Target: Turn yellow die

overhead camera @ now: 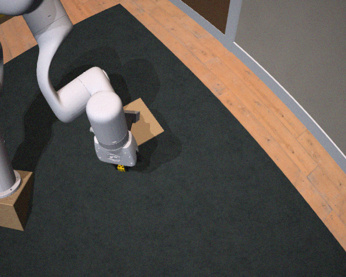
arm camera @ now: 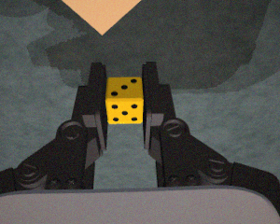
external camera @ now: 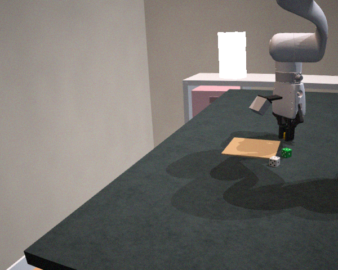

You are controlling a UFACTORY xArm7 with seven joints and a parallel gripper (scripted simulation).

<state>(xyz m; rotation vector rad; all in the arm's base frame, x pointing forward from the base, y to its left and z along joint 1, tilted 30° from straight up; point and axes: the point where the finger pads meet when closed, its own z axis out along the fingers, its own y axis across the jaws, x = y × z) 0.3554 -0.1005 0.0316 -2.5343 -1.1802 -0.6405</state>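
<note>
The tan mat lies 110 mm to the left of my hand, 70 mm ahead of it and 20 mm below it. The rest, counted from my hand: white die (210 mm to the left, 10 mm below, 10 mm behind); then yellow die (10 mm to the right, 10 mm below); then green die (140 mm to the left, 30 mm behind, 10 mm below).
</note>
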